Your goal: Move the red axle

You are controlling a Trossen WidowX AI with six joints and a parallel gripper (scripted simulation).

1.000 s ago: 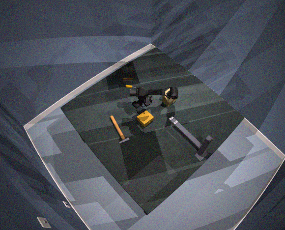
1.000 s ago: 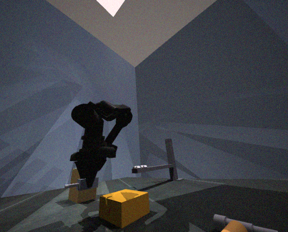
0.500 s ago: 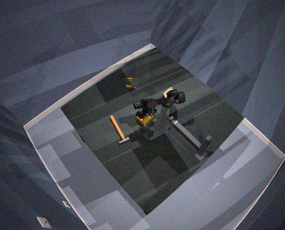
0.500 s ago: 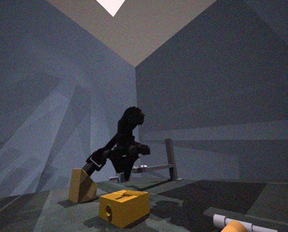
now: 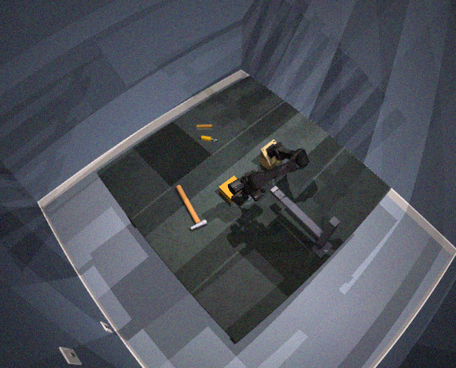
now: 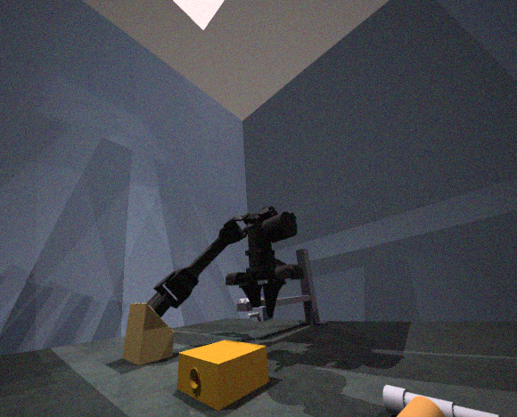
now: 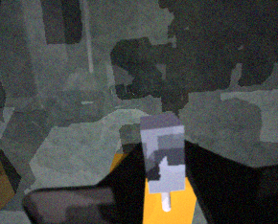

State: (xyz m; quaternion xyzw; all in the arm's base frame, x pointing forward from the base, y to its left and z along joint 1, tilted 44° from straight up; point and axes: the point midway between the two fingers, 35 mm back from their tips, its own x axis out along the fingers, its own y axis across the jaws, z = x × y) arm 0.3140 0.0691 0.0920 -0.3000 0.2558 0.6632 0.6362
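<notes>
My gripper tip is 10 mm past the yellow beam, 110 mm to the left of it and 60 mm above it. Also, from my gripper tip: small grey block (20 mm to the right, 10 mm above).
</notes>
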